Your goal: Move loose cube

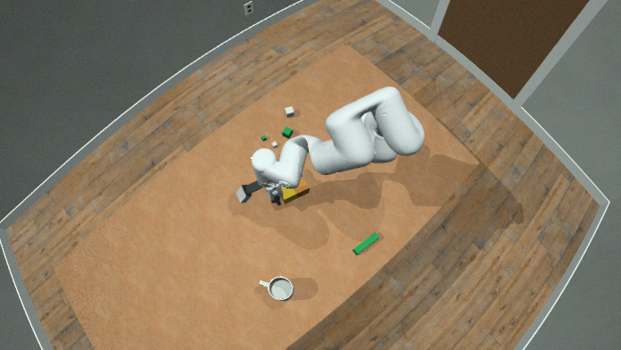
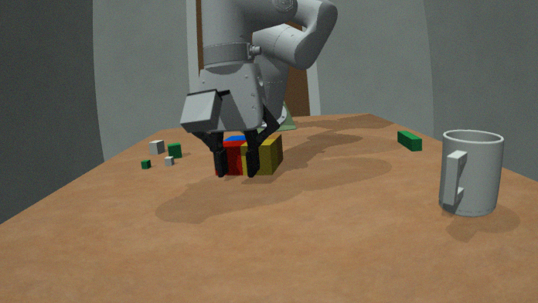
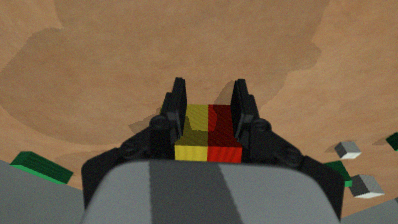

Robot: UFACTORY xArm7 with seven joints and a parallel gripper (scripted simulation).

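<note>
Right now my hand is 5 cm past the red cube and 1 cm to the left of it. Round my hand: yellow cube 4 cm to the left, 4 cm behind; orange cube 8 cm behind, 6 cm to the left; blue cube 10 cm behind, 1 cm to the left.
</note>
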